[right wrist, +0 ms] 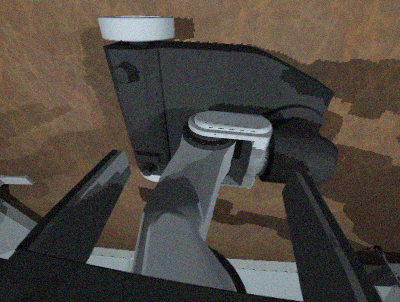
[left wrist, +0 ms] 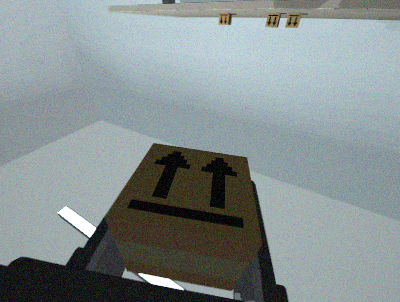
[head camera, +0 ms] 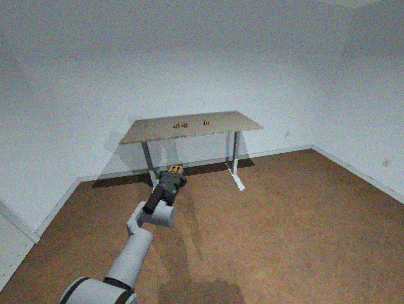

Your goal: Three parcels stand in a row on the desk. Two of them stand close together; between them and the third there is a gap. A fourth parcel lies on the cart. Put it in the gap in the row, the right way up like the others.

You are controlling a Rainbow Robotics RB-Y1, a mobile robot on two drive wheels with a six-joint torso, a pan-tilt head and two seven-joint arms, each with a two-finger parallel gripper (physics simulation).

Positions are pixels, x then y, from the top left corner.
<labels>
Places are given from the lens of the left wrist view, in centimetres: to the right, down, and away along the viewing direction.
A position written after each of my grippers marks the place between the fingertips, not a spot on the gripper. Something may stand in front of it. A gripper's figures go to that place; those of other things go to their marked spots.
my left gripper (left wrist: 196, 180): 0, 2, 11
brown parcel (left wrist: 188, 215): 0, 2, 6
</labels>
